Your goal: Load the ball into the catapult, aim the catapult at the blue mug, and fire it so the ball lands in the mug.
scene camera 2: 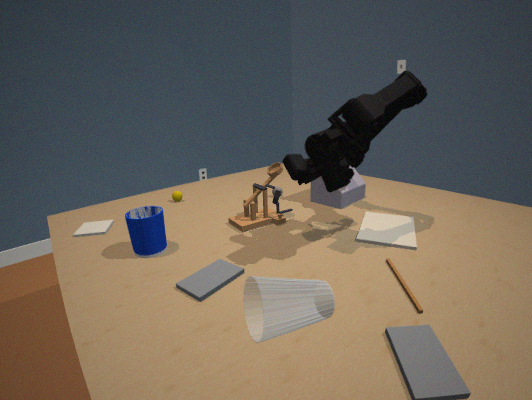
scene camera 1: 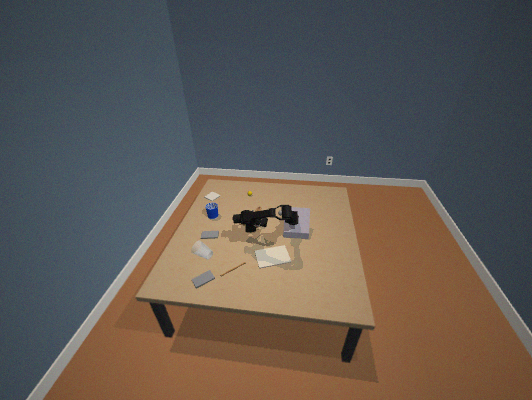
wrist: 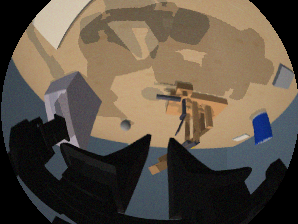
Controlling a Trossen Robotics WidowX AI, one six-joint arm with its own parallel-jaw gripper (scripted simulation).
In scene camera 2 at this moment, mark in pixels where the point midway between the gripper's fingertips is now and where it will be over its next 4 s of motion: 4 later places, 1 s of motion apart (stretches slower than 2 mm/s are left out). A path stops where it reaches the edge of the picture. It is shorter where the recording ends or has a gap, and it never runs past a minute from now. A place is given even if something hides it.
My gripper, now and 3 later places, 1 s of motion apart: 301, 183; 251, 177; 186, 145; 171, 135
